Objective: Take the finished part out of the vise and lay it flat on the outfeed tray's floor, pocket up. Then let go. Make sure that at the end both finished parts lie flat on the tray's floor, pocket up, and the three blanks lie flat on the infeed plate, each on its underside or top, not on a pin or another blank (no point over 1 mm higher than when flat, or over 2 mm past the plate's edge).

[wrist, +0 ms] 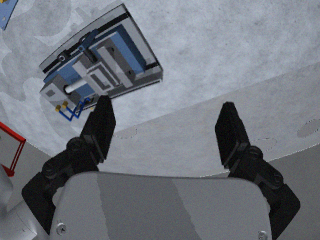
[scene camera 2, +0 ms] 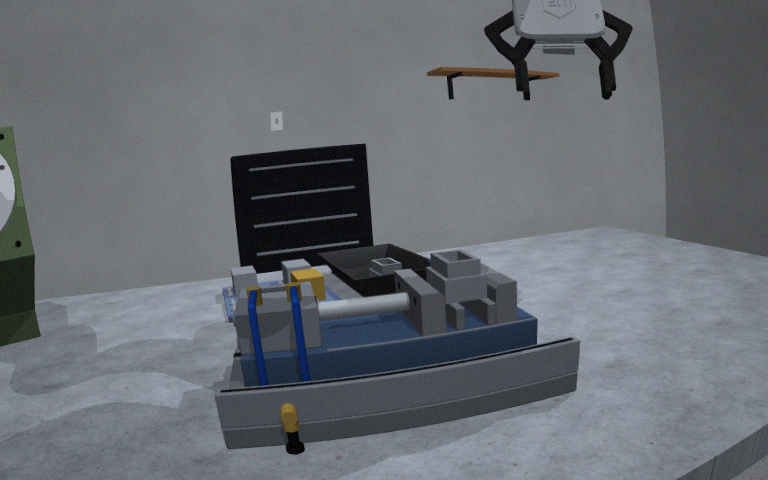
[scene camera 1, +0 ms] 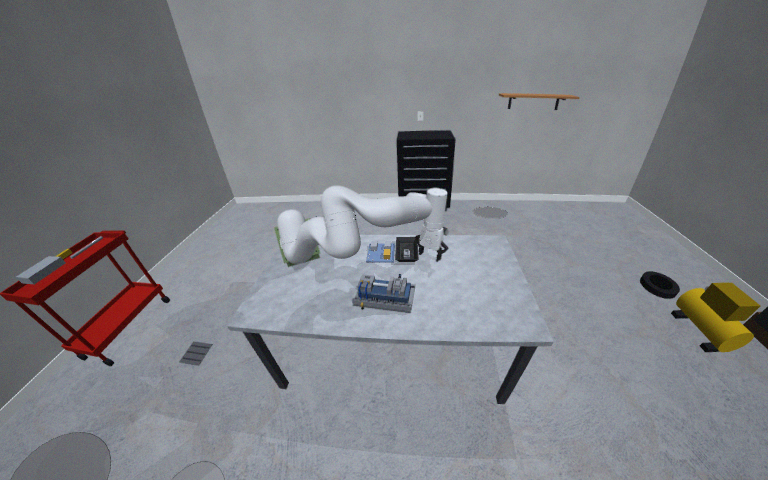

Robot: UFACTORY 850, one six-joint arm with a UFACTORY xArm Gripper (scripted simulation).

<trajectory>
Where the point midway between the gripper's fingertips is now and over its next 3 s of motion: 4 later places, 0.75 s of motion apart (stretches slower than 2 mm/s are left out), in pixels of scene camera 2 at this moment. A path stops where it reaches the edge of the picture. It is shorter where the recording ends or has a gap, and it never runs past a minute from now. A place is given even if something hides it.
The gripper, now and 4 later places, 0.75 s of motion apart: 567,97; 447,176; 447,178; 449,196; 452,236
</trajectory>
